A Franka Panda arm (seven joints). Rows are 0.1 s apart.
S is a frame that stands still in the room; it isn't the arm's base.
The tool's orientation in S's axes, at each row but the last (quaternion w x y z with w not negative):
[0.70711 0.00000 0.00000 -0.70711]
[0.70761 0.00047 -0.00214 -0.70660]
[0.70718 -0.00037 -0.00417 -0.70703]
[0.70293 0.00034 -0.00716 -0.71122]
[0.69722 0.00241 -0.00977 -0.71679]
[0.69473 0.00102 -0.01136 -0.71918]
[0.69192 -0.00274 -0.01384 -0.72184]
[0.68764 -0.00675 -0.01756 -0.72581]
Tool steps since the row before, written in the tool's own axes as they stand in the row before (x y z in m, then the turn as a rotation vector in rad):
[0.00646 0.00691 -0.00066 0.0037 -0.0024 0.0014]
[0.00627 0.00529 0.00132 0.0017 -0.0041 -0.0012]
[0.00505 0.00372 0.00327 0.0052 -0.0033 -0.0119]
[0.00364 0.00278 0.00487 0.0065 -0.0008 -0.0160]
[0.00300 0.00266 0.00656 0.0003 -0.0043 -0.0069]
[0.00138 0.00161 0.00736 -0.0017 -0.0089 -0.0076]
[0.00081 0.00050 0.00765 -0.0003 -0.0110 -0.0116]
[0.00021 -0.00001 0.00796 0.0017 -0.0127 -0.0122]
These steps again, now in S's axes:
[0.00691 -0.00646 -0.00066 -0.0024 -0.0037 0.0014]
[0.00529 -0.00626 0.00135 -0.0041 -0.0017 -0.0012]
[0.00370 -0.00503 0.00332 -0.0032 -0.0053 -0.0119]
[0.00269 -0.00362 0.00493 -0.0007 -0.0066 -0.0159]
[0.00246 -0.00300 0.00664 -0.0042 -0.0003 -0.0070]
[0.00143 -0.00132 0.00741 -0.0087 0.0019 -0.0078]
[0.00035 -0.00065 0.00767 -0.0108 0.0005 -0.0118]
[-0.00014 0.00007 0.00796 -0.0126 -0.0014 -0.0123]

